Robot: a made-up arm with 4 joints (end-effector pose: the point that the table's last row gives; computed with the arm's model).
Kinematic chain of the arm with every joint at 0, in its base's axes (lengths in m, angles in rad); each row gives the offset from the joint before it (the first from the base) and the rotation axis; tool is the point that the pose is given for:
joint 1: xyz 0 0 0.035 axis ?
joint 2: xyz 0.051 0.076 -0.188 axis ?
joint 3: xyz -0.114 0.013 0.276 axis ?
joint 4: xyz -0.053 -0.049 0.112 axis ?
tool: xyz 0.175 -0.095 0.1
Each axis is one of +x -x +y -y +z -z.
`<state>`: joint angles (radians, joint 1 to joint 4).
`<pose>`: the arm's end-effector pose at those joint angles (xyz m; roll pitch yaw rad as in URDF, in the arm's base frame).
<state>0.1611 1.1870 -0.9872 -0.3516</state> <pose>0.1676 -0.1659 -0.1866 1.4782 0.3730 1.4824</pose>
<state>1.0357 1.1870 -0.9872 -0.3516</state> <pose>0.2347 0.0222 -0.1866 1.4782 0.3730 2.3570</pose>
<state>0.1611 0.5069 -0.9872 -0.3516</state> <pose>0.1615 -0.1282 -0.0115 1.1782 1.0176 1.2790</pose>
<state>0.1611 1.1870 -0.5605 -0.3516</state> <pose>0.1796 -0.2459 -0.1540 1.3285 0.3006 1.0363</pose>
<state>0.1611 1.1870 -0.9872 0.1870</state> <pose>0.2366 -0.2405 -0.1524 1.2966 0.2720 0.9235</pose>
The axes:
joint 1: +z
joint 2: +x
joint 3: -y
joint 4: -y

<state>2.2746 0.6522 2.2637 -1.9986</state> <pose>0.1453 0.1593 0.0107 0.6694 -0.2098 2.1113</pose>
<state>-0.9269 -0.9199 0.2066 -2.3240</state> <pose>0.0215 0.1954 0.0562 -1.9477 0.5441 3.1326</pose>
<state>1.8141 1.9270 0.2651 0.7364</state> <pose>0.4339 -0.0297 -0.4751 1.7687 0.2981 0.8424</pose>
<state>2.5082 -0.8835 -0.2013 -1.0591</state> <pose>-0.1601 -0.1232 0.1134 -1.3252 0.6487 1.3308</pose>
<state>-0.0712 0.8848 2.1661 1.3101</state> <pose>-0.2593 -0.0020 -0.2434 2.2290 0.2096 2.8076</pose>
